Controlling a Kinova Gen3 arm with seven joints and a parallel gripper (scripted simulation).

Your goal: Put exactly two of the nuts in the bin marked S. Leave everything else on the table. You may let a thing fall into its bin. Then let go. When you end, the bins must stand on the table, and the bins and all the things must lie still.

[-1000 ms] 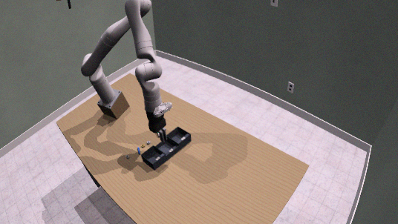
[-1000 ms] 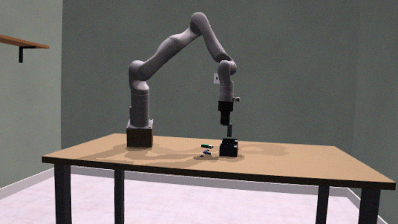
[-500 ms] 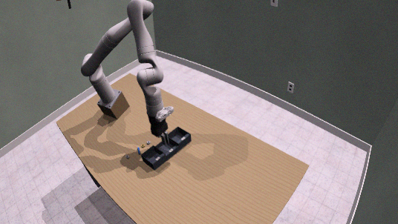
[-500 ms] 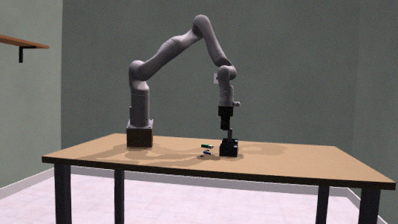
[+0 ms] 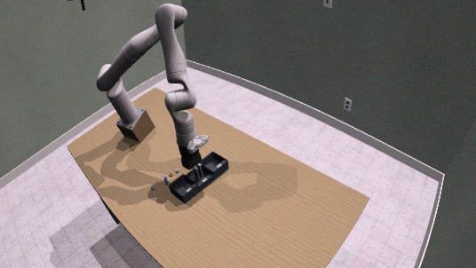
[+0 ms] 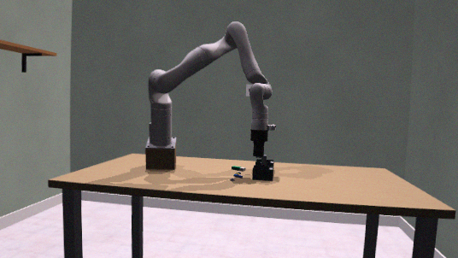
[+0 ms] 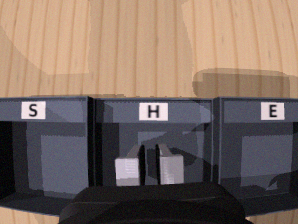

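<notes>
Now: the bin 1 cm below my hand. Also, from my hand: blue rod: 11 cm to the right, 9 cm behind, 3 cm below; brass-coloured nut: 10 cm behind, 8 cm to the right, 3 cm below.
</notes>
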